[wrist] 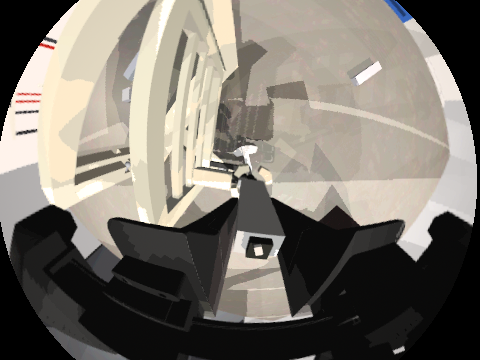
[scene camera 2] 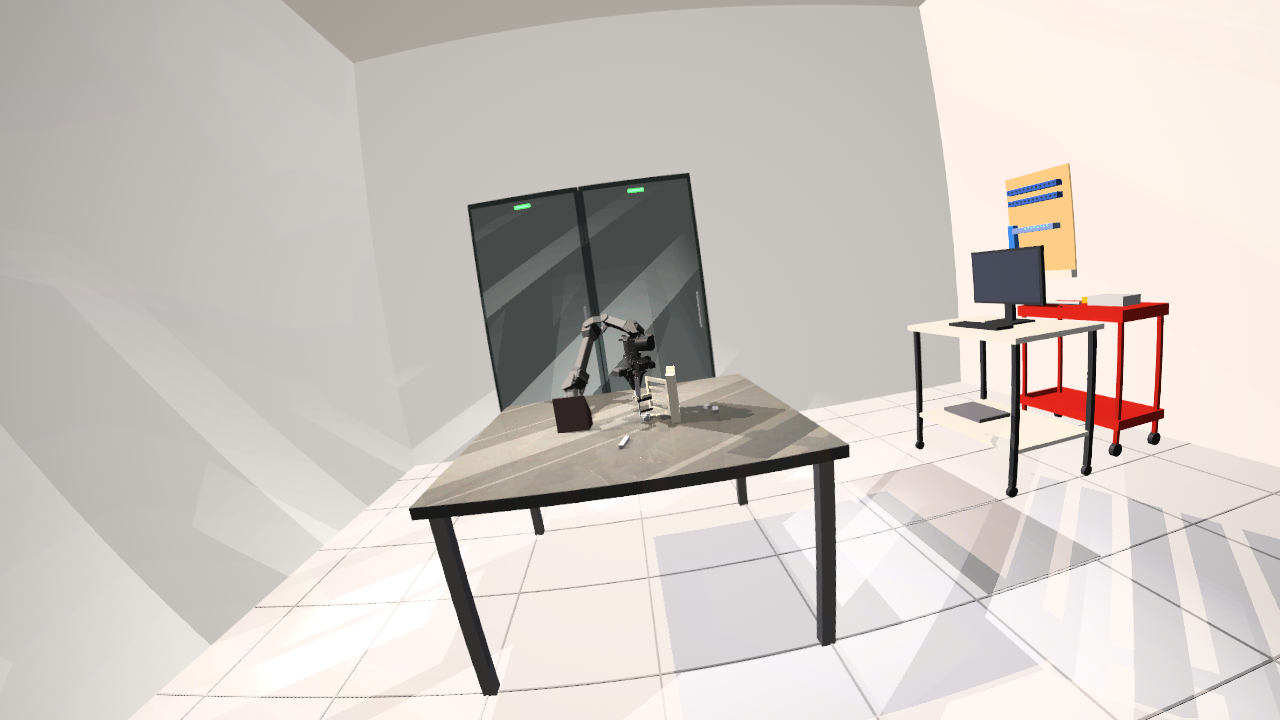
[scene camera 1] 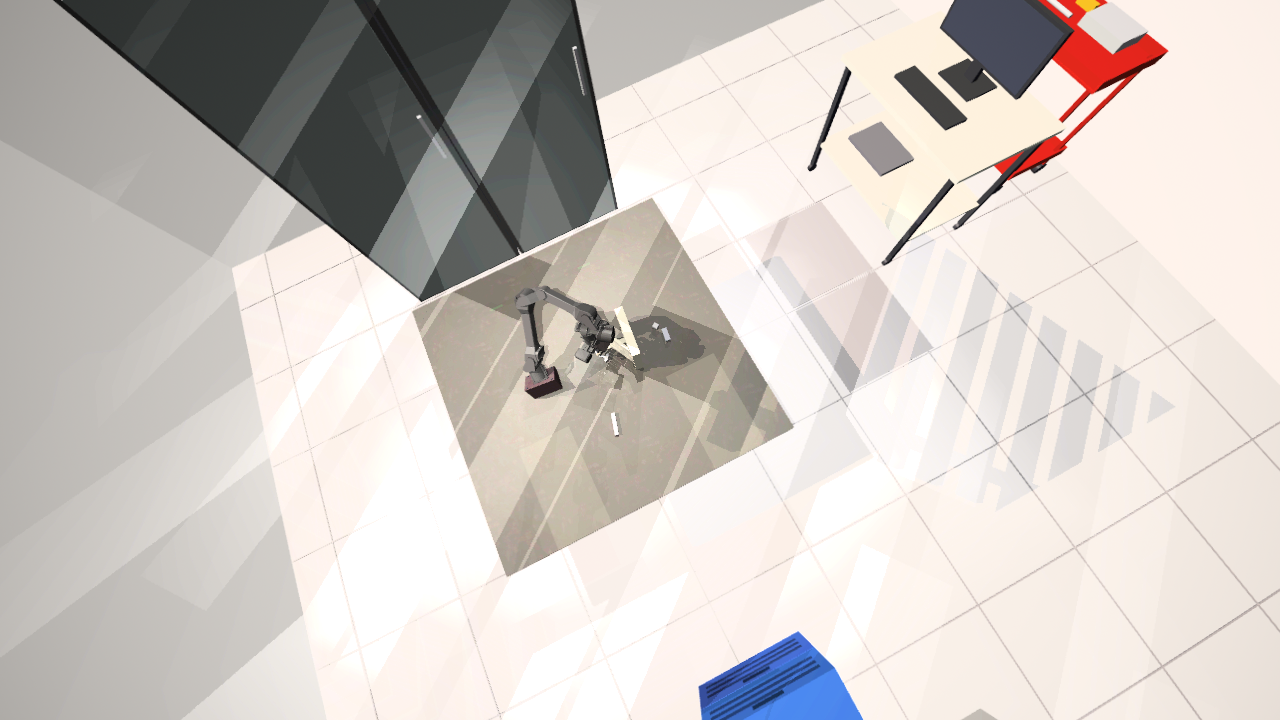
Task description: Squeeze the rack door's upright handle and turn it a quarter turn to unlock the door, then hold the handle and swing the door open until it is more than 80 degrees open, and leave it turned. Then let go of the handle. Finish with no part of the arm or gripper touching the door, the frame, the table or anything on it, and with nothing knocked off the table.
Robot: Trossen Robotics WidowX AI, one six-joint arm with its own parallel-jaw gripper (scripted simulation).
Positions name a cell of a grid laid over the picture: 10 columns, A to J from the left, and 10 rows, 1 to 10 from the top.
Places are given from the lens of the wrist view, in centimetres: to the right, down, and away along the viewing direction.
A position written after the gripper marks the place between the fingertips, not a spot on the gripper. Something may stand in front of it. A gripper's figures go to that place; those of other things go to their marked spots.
gripper (wrist: F6): 1, 2, 10
cream rack (wrist: B3): -8, -5, 2
